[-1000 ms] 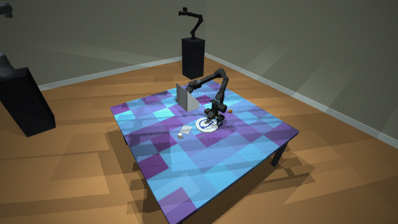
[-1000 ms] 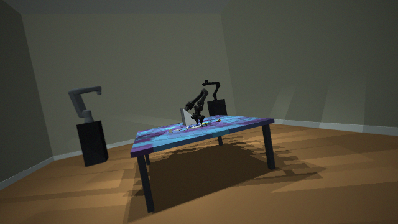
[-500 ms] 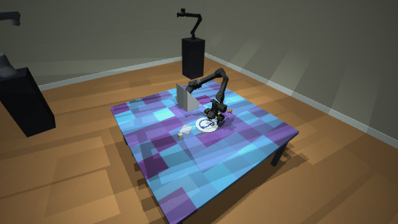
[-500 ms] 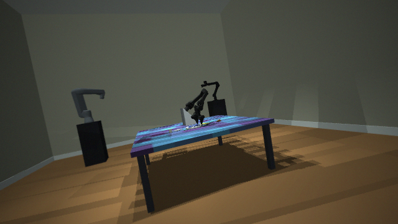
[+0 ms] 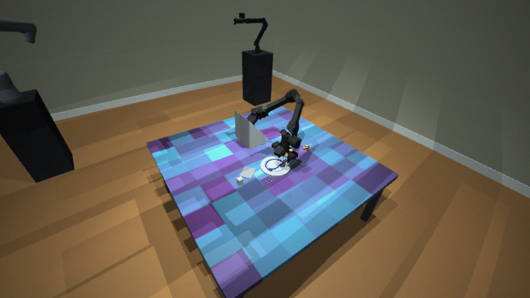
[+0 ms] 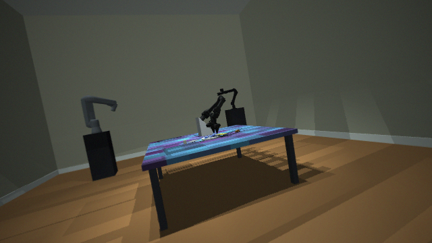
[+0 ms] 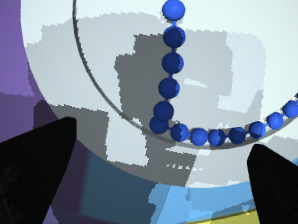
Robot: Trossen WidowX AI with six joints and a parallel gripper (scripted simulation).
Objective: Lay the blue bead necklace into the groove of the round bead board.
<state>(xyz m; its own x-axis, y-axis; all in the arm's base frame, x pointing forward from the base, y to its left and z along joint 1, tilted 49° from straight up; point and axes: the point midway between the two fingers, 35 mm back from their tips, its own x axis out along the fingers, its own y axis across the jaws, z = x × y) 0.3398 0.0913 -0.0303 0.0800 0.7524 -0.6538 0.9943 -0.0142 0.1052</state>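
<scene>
Right now the round white bead board is 20 mm behind my gripper tip, 50 mm to the right of it and 30 mm below it. Round my gripper tip: cream cube 30 mm behind, 330 mm to the right, 20 mm below; yellow patch 120 mm behind, 110 mm to the left, 40 mm below; flat grey square 80 mm behind, 230 mm to the right, 40 mm below.
</scene>
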